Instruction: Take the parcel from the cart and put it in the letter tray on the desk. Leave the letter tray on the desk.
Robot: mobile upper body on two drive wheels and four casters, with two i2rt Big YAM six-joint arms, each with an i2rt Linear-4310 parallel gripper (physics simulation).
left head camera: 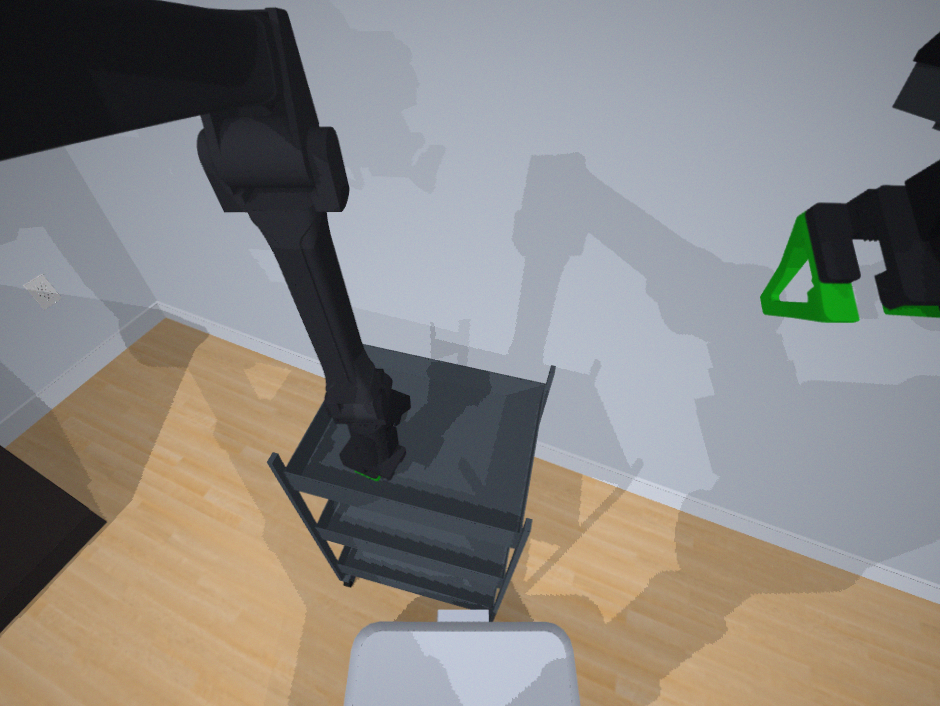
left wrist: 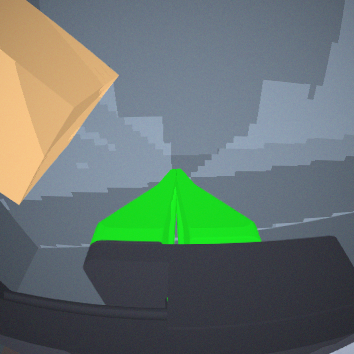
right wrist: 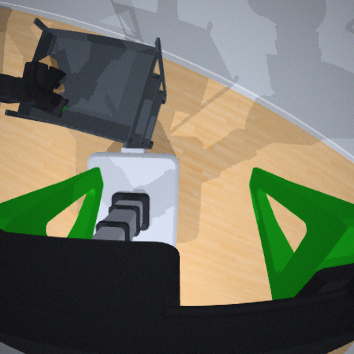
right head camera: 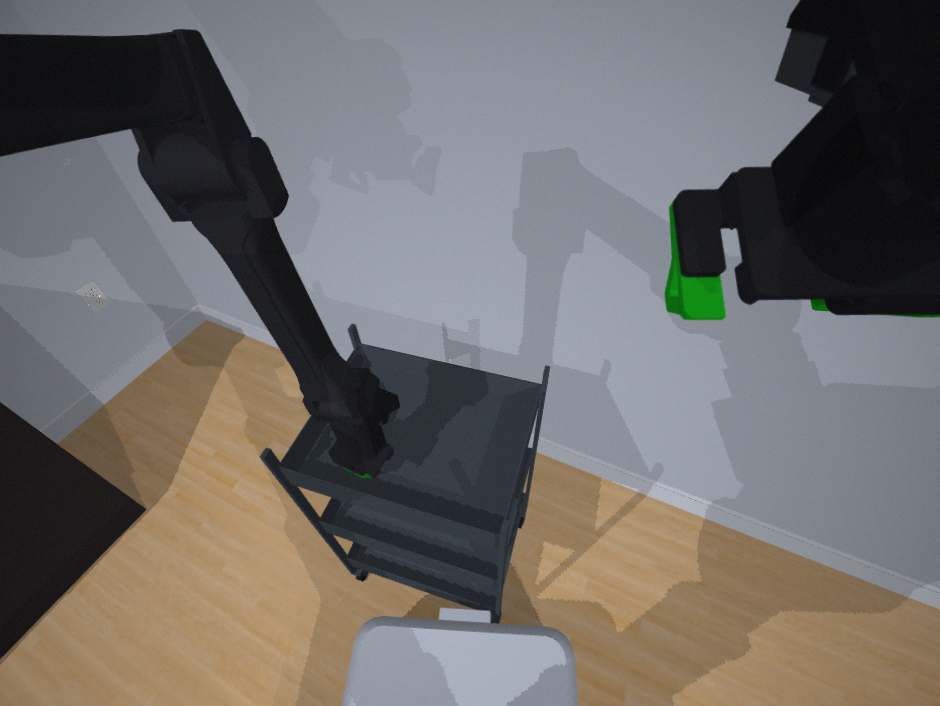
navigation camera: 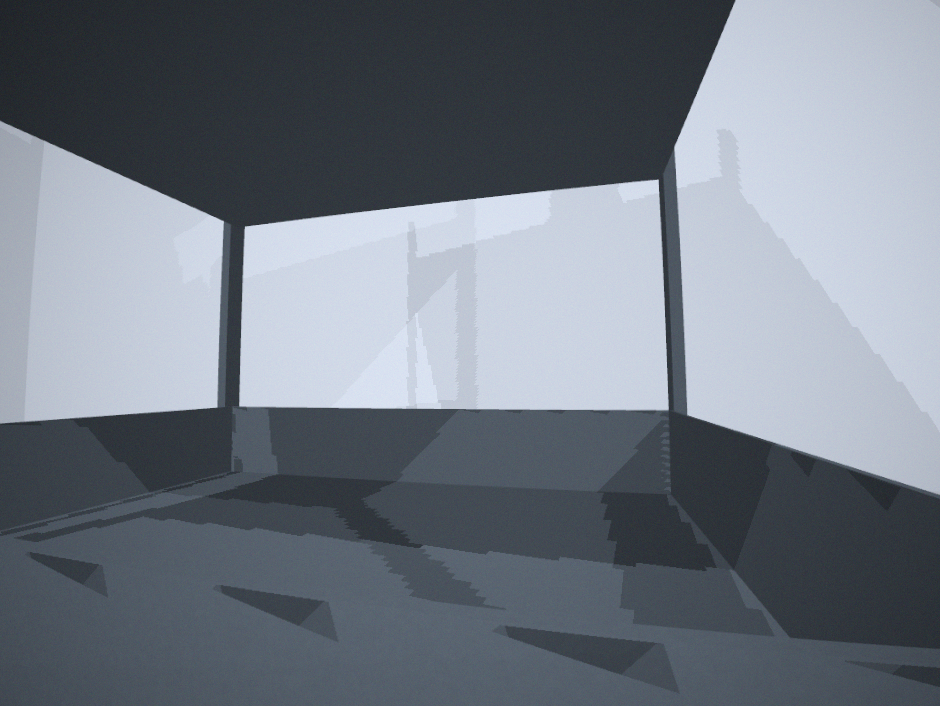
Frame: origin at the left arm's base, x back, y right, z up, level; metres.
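Seen in the pictures: left gripper, fingertip midpoint: (left head camera: 378, 477) (left wrist: 175, 177) (right wrist: 63, 107) (right head camera: 371, 474); right gripper, fingertip midpoint: (left head camera: 824, 305) (right wrist: 175, 175) (right head camera: 740, 301).
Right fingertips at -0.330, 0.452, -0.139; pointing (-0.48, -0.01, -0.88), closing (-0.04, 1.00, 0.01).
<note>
A point is followed by its place in that frame, as x, y, z.
The tan parcel (left wrist: 47, 95) @[-0.563, 0.039, -0.695] (right wrist: 49, 62) @[-0.647, 0.002, -0.695] lies on the top shelf of the dark grey cart (left head camera: 425, 501) @[-0.444, 0.138, -0.747] (right head camera: 417, 497) @[-0.449, 0.144, -0.747] (left wrist: 225, 60) @[-0.542, 0.093, -0.747] (navigation camera: 379, 91) @[-0.568, 0.167, -1.015]; in the left wrist view it is at the upper left, apart from the fingers. My left gripper (left head camera: 370, 476) @[-0.490, 0.045, -0.747] (right head camera: 360, 473) @[-0.490, 0.045, -0.747] (left wrist: 175, 177) @[-0.490, 0.045, -0.747] is shut and empty, low over the top shelf beside the parcel. The left arm hides the parcel in both head views. My right gripper (left head camera: 871, 311) (right head camera: 767, 310) @[-0.330, 0.452, -0.139] (right wrist: 175, 175) @[-0.330, 0.452, -0.139] is open and empty, high up at the right. The letter tray does not show.
A dark flat top (left head camera: 37, 539) @[-0.499, -0.925, -1.187] (right head camera: 60, 524) @[-0.474, -0.935, -1.136], possibly the desk, stands at the left edge. The cart has raised rims and corner posts. A pale wall (left head camera: 668, 113) @[-0.904, 0.543, -0.207] is behind it. My white base (left head camera: 455, 668) @[-0.224, 0.207, -1.150] (right head camera: 455, 668) @[-0.222, 0.213, -1.150] (right wrist: 150, 170) @[-0.229, 0.333, -1.150] is close to the cart's near side.
</note>
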